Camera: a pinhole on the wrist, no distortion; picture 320 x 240 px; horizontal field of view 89.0 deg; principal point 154.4 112.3 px. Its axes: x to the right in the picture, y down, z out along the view. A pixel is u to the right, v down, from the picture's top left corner.
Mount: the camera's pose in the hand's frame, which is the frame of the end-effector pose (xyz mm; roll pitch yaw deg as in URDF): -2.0 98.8 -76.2 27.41 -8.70 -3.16
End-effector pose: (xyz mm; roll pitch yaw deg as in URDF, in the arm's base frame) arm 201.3 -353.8 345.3 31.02 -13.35 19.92
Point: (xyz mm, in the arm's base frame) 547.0 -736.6 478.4
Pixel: 249.4 37.8
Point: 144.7 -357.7 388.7
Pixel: 130.0 115.2
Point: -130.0 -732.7 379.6
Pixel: 27.7 91.2
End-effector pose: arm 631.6 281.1 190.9 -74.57 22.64 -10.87
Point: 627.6 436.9 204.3
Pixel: 156.8 148.6
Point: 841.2 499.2 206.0
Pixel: 256.8 141.5
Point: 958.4 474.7 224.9
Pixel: 299.8 115.9
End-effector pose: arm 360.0 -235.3 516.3 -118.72 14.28 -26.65
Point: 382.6 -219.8 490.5
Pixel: 206.3 72.1
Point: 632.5 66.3 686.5
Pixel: 201.1 25.5
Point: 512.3 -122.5 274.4
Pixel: 274.1 207.3
